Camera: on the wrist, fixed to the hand. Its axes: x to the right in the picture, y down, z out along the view.
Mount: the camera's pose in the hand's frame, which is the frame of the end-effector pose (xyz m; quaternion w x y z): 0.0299 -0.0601 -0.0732 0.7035 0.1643 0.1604 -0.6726
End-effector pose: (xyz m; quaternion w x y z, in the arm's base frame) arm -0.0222 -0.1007 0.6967 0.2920 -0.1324 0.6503 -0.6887
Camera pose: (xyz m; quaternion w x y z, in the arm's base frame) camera -0.1009 -0.0589 0.7406 0.3403 0.3721 -0.3021 0.8090
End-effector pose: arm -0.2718 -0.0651 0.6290 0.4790 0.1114 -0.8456 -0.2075
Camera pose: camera -0.2252 -0.1480 0.6576 0.3147 0.7591 -0.4772 -0.3114
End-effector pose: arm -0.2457 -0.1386 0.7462 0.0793 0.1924 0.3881 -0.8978
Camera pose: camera -0.2698 -0.0439 0.7283 0.6419 -0.0314 -0.2676 0.7178
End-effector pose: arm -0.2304 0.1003 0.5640 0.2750 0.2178 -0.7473 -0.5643
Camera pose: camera -0.2039 0.0122 0.5266 0.1020 -0.7916 0.4278 0.4242
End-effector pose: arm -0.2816 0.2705 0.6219 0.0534 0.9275 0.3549 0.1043
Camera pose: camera -0.3157 0.3370 0.6873 0.1016 -0.4058 -0.8992 -0.1279
